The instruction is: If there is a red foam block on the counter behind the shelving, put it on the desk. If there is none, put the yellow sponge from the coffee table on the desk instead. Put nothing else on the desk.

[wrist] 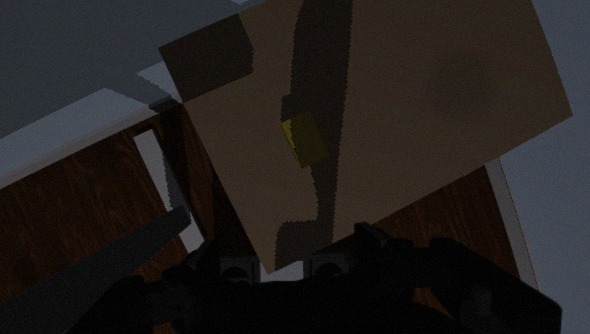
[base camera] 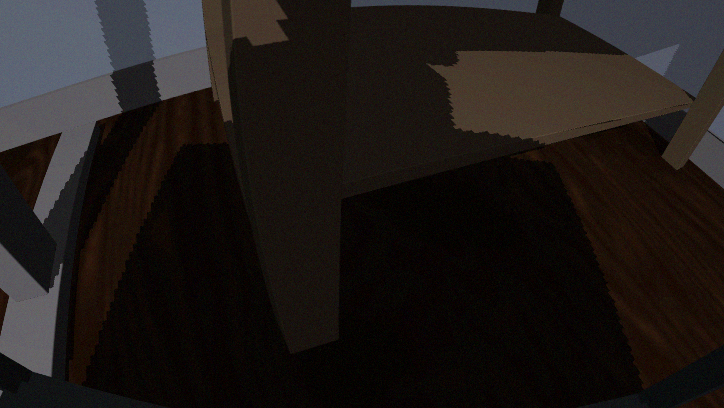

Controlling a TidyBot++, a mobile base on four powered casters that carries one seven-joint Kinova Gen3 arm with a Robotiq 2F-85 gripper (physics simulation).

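Places are measured from the arm's base along level axes (x back, y right, z up), in millimetres.
Pixels of known places: gripper, between the fingertips: [wrist: 288,246].
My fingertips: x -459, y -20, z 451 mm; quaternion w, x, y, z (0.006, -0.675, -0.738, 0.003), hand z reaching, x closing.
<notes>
Ahead of a thing's pixels: the offset from my fingertips to its top centre. "pt": to the spot under its first point. Level surfaces: height alone.
The yellow sponge {dx -88, dy +58, dz -352 mm} [wrist: 311,142] lies on the light brown top of the coffee table {dz -397 mm} [wrist: 425,120], partly in a dark band of shadow. In the base camera view the table's near leg {pt dx +202, dy -2, dz -673 mm} [base camera: 298,228] and its lower shelf {dz -697 mm} [base camera: 531,91] stand close in front of me. My gripper [wrist: 288,246] is open, with no object between its fingers. In the wrist view it is at the near corner of the table top, and the sponge shows beyond the fingertips. No red foam block, counter or clearly recognisable desk shows in these views.
A white floor bar [base camera: 37,324] [wrist: 152,162] with a grey upright [base camera: 22,228] [wrist: 110,255] stands left of the table. Another table leg {pt dx -166, dy +738, dz -719 mm} [base camera: 696,116] stands at the right. A pale wall [base camera: 50,40] [wrist: 560,200] with a baseboard runs behind the table. The views are dim.
</notes>
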